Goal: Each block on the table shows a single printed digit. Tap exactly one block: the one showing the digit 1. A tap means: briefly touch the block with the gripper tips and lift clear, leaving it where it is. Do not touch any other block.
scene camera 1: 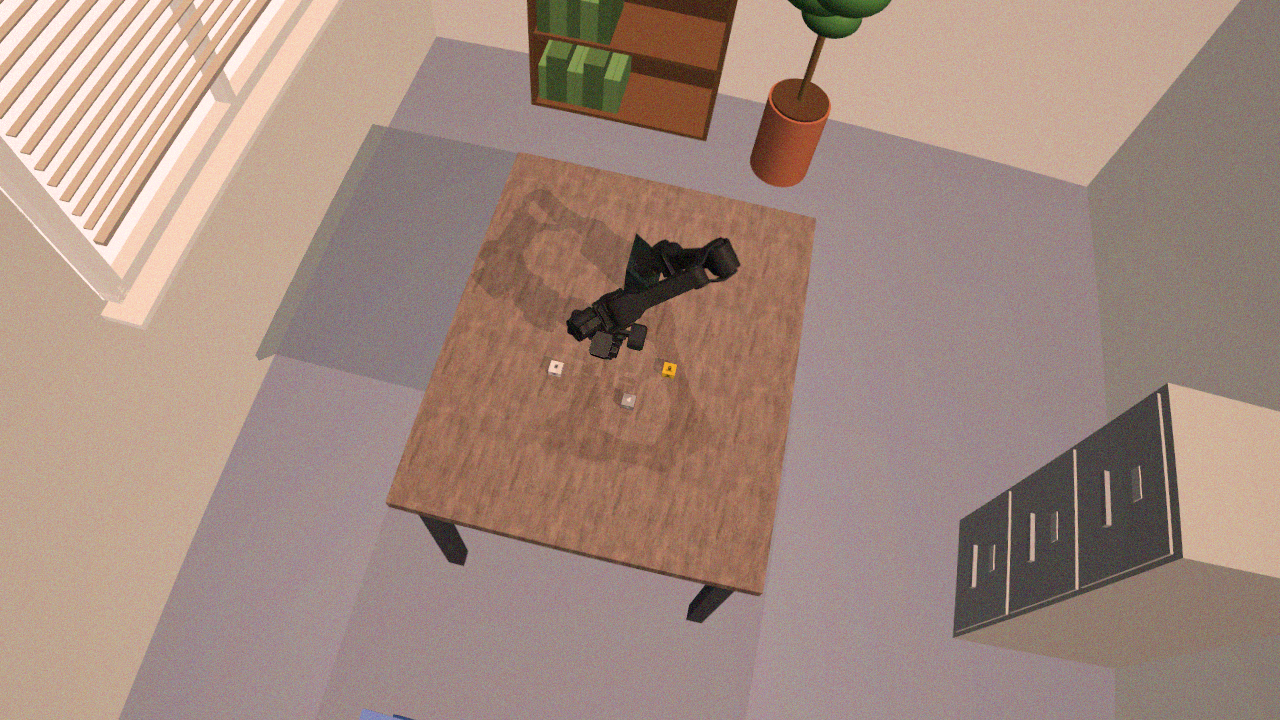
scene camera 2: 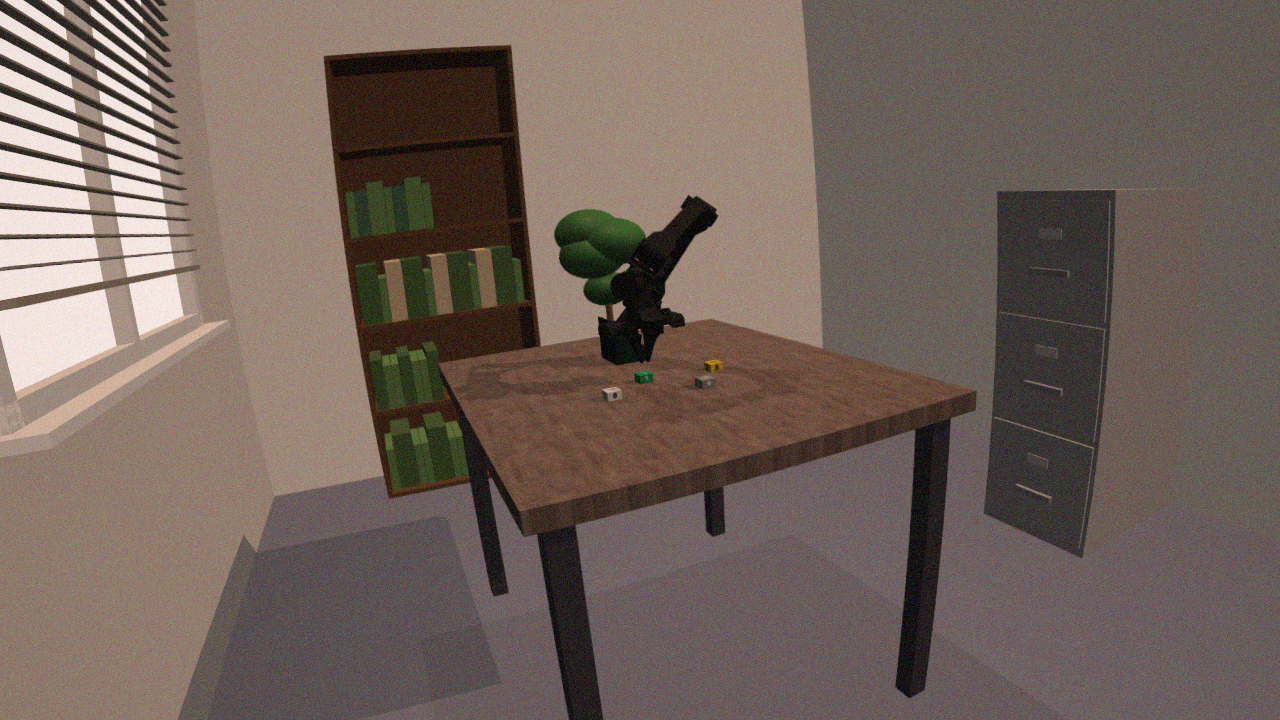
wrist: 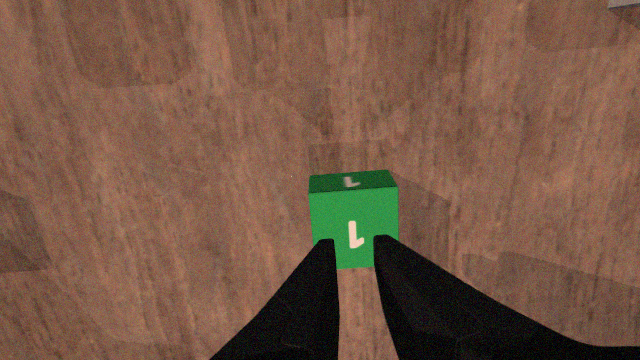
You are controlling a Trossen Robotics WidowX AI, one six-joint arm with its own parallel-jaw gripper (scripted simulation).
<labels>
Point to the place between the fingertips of my gripper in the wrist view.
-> At 353,251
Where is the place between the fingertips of my gripper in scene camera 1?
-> At 606,346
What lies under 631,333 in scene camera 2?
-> My gripper.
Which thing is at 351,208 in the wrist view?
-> A green block.
</labels>
